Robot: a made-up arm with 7 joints.
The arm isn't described. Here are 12 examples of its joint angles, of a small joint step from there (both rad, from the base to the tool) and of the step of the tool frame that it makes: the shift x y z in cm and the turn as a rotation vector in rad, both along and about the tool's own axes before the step.
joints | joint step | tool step
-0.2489 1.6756 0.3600 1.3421 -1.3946 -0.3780 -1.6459 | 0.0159 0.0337 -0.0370 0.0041 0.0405 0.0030 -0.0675 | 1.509 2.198 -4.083 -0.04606 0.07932 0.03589
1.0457 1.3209 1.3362 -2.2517 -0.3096 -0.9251 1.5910 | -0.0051 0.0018 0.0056 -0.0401 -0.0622 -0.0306 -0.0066 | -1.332 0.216 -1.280 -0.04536 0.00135 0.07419
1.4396 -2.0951 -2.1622 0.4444 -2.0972 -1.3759 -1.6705 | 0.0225 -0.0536 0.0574 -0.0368 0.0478 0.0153 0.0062 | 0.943 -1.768 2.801 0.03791 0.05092 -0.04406
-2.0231 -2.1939 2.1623 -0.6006 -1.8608 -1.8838 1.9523 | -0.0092 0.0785 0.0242 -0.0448 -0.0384 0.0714 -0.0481 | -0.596 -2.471 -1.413 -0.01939 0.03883 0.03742
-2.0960 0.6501 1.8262 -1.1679 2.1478 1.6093 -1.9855 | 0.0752 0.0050 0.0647 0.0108 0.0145 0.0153 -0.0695 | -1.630 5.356 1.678 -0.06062 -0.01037 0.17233
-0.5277 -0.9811 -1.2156 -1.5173 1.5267 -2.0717 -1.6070 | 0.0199 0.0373 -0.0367 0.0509 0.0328 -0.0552 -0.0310 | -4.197 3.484 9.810 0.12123 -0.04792 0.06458
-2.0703 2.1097 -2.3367 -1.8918 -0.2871 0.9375 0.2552 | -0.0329 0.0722 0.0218 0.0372 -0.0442 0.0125 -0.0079 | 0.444 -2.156 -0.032 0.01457 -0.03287 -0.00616
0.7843 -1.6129 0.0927 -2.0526 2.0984 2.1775 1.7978 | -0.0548 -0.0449 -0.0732 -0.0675 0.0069 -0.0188 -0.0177 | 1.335 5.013 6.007 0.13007 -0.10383 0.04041
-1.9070 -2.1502 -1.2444 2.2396 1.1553 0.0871 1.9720 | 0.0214 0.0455 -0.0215 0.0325 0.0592 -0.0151 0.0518 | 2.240 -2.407 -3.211 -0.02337 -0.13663 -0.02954
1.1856 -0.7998 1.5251 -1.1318 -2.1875 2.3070 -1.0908 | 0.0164 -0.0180 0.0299 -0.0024 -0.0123 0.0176 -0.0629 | -2.532 0.616 -0.982 0.00071 -0.01847 0.06646
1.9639 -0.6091 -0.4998 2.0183 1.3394 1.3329 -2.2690 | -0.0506 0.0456 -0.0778 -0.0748 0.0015 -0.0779 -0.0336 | -5.178 4.170 -0.961 0.01689 0.02971 0.09874
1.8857 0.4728 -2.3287 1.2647 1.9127 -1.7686 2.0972 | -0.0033 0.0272 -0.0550 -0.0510 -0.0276 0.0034 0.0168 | 0.881 2.223 0.354 0.07084 0.03461 -0.03734
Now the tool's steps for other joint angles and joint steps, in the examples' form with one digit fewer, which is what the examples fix.
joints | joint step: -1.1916 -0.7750 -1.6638 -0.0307 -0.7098 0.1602 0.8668 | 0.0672 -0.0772 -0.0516 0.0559 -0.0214 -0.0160 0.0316
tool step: 3.13 -1.09 -0.54 -0.0134 0.0107 -0.1094
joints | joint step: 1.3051 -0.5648 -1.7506 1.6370 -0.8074 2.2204 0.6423 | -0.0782 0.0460 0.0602 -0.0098 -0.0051 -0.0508 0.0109
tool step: 1.54 -0.45 -2.24 -0.0370 0.0159 -0.0793
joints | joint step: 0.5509 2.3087 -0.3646 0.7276 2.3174 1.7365 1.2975 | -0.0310 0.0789 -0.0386 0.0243 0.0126 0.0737 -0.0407
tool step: 0.14 -0.23 6.69 0.0723 0.0619 0.0501
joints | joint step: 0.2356 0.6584 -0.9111 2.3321 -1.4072 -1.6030 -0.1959 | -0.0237 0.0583 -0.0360 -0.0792 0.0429 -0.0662 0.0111
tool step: 4.21 1.51 -1.06 0.0155 0.1224 -0.1001
